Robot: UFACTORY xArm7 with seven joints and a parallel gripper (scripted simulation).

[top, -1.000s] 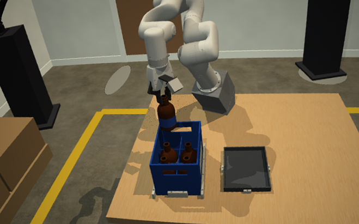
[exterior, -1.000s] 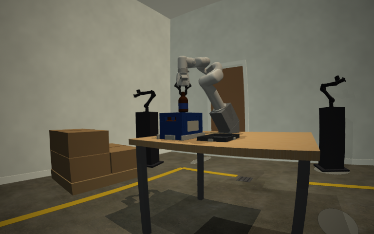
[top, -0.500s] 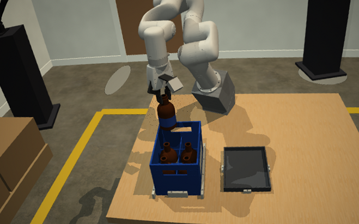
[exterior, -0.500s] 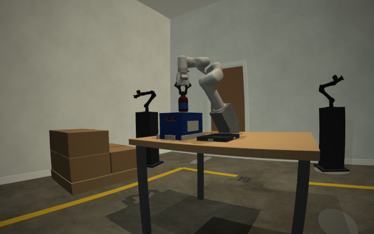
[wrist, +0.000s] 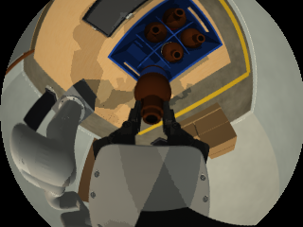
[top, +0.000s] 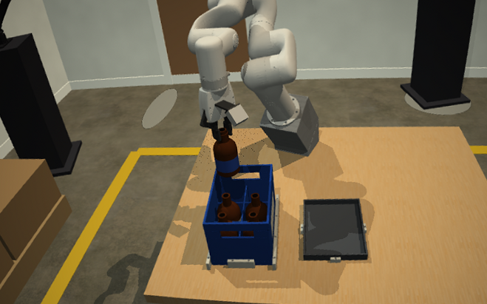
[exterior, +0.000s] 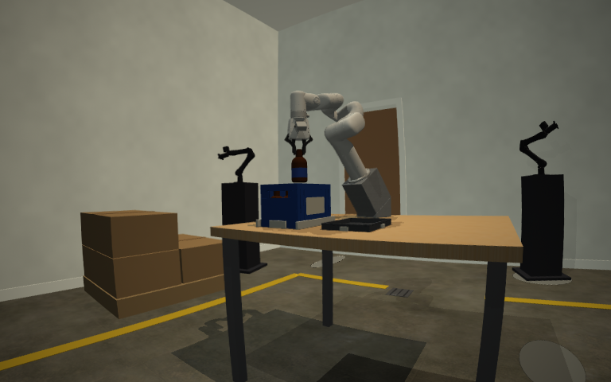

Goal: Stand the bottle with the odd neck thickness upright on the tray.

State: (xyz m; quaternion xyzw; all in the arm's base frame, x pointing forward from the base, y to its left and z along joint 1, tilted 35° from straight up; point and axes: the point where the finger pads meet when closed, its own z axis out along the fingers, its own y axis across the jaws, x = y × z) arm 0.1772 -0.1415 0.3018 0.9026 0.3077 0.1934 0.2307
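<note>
The brown bottle lies 70 mm below my hand. From my hand the other things lie so: glass bottle 90 mm ahead, 20 mm to the right, 250 mm below; then dark tray 150 mm ahead, 300 mm to the left, 320 mm below; then blue crate 100 mm ahead, 20 mm to the left, 250 mm below.
</note>
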